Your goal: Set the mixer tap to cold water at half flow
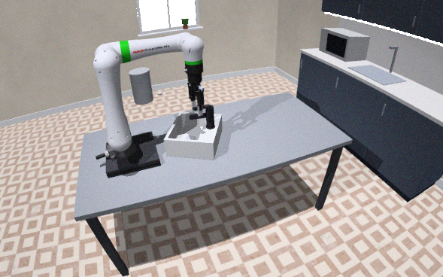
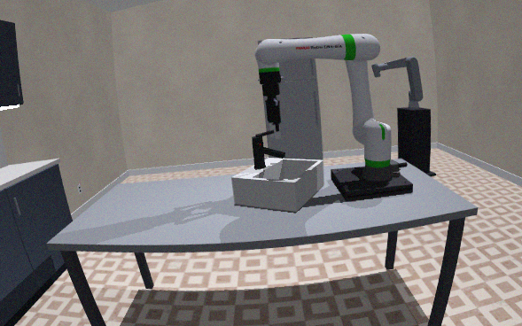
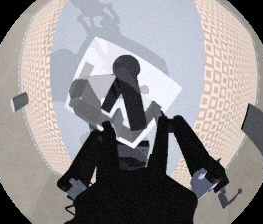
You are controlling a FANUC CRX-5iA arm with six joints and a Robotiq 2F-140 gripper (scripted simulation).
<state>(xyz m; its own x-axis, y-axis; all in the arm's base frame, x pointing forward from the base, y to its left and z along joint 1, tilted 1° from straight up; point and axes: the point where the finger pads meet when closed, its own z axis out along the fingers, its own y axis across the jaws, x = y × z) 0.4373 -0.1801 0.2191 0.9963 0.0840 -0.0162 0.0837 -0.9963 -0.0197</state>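
My hand is 3 cm short of the lever. Round my hand: white basin 1 cm behind, 8 cm to the left, 24 cm below.
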